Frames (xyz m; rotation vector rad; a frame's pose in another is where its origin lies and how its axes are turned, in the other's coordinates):
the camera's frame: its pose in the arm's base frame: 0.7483 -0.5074 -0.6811 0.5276 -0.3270 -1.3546
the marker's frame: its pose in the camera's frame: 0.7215 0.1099 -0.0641 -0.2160 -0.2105 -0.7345
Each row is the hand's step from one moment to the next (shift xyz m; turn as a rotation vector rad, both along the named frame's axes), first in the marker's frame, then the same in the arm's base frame.
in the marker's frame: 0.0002 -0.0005 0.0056 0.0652 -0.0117 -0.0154
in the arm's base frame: -0.0021 0.0000 0.0052 -0.0392 -0.0474 -0.0289
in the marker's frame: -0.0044 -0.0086 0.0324 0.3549 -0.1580 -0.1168
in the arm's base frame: -0.0140 0.0079 0.0298 -0.2791 -0.2053 -0.2110
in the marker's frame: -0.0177 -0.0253 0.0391 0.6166 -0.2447 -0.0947
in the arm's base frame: -0.0223 0.0281 0.0346 -0.4927 -0.3751 -0.2561
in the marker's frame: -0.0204 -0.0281 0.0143 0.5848 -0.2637 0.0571
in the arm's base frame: -0.0158 0.0323 0.0107 -0.5354 -0.3408 -0.1098
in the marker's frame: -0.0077 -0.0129 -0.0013 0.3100 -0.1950 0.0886
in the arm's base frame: -0.0059 0.0136 -0.0029 -0.3449 -0.1510 -0.0153
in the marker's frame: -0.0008 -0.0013 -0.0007 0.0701 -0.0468 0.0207
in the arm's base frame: -0.0004 0.0014 -0.0008 -0.0803 -0.0327 -0.0035
